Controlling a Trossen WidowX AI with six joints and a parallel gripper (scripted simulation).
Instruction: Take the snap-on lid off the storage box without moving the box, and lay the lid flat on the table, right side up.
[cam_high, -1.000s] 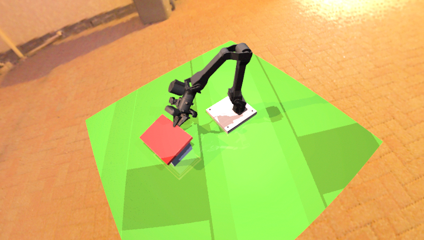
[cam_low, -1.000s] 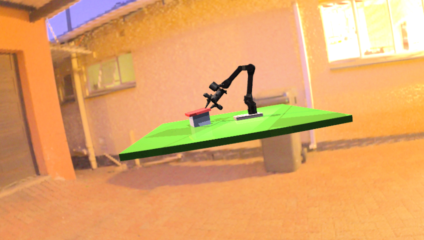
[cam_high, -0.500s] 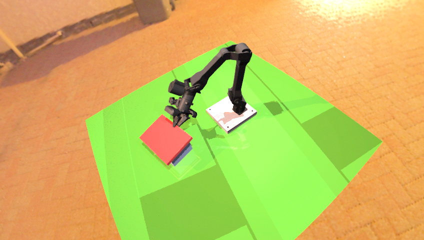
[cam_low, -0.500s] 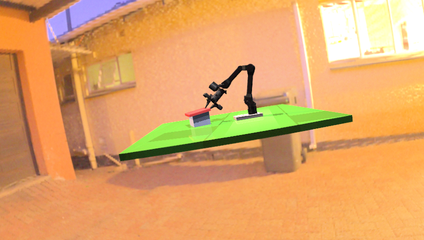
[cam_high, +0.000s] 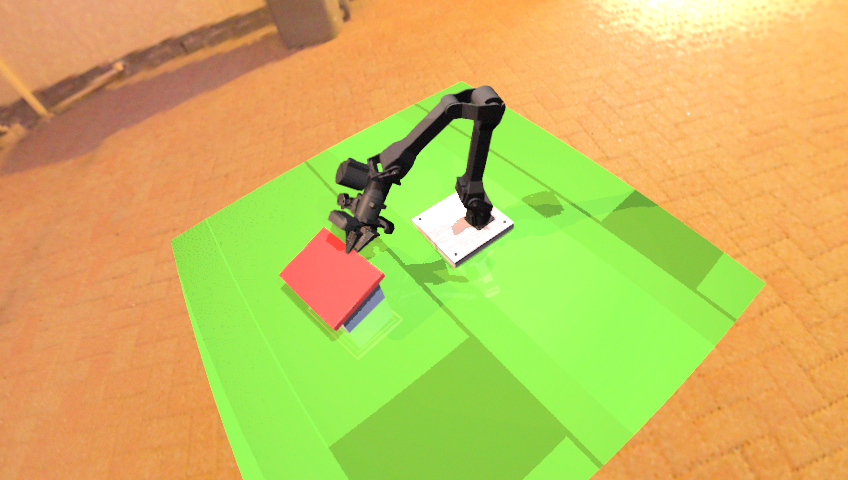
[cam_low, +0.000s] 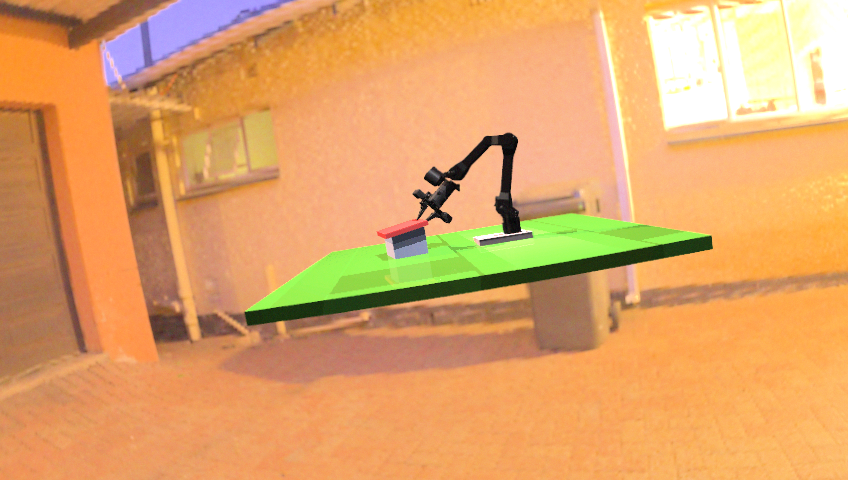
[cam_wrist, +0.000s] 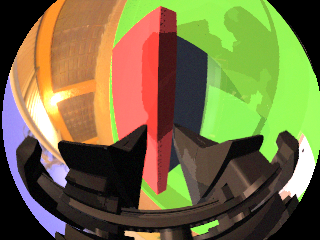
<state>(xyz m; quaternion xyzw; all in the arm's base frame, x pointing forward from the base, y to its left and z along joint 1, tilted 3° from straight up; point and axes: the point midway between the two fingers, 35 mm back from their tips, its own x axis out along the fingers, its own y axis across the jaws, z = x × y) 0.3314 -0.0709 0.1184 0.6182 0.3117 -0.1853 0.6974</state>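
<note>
My gripper tip is now 80 mm short of the red lid, 10 mm to the right of it and 10 mm above it. Also, from my gripper tip: storage box: 70 mm ahead, 10 mm to the left, 60 mm below.
</note>
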